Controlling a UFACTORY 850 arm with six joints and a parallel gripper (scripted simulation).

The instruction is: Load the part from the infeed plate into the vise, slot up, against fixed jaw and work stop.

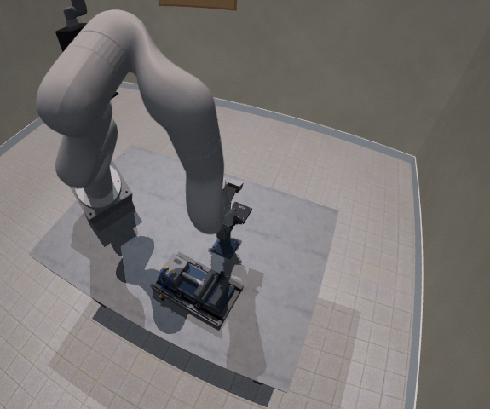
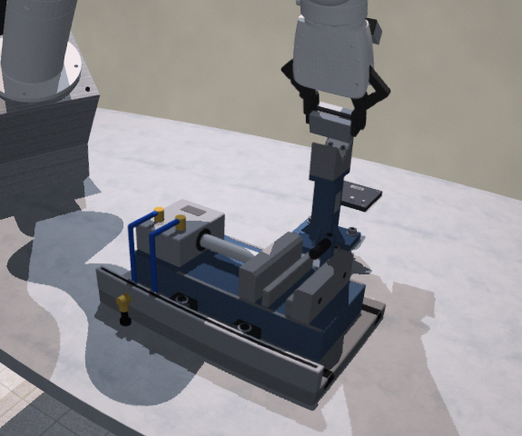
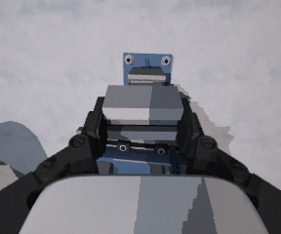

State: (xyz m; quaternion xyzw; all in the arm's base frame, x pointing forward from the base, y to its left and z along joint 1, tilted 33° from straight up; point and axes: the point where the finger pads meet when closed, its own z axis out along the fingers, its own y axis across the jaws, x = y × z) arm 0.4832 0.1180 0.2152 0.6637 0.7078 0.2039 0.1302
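The part is right at my hand. From my hand the other things lie so: black work stop 18 cm to the right, 11 cm below, 5 cm ahead; then cylinder rod 21 cm to the right, 12 cm below, 4 cm behind; then blue post 14 cm below.
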